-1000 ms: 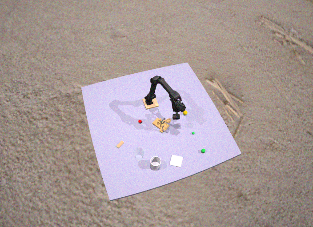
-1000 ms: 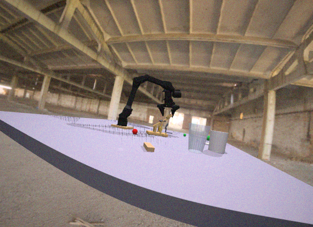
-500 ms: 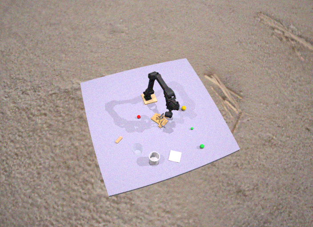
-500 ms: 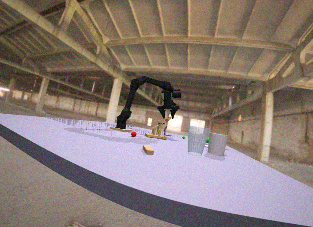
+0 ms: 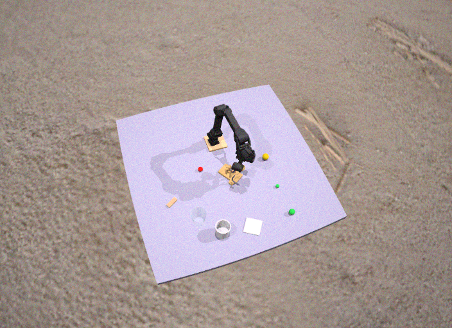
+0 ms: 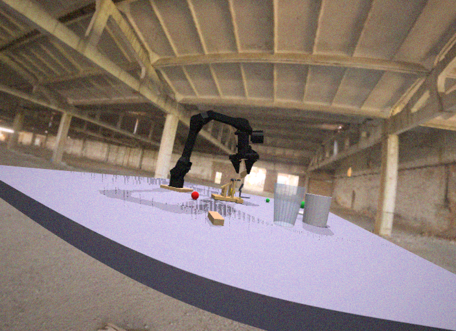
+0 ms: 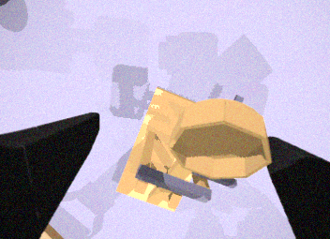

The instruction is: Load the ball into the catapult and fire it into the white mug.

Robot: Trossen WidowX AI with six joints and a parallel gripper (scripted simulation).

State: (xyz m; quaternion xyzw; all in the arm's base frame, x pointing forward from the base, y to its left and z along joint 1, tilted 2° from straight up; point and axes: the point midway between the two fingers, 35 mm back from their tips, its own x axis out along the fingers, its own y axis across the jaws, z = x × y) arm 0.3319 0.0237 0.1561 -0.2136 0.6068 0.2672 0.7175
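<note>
My gripper tip is 1 cm past the wooden catapult, 4 cm to the left of it and 7 cm above it. The rest, counted from my gripper tip: white square pad: 34 cm ahead, 9 cm to the right, 14 cm below; red ball: 16 cm behind, 21 cm to the right, 13 cm below; yellow ball: 7 cm behind, 23 cm to the left, 12 cm below.
</note>
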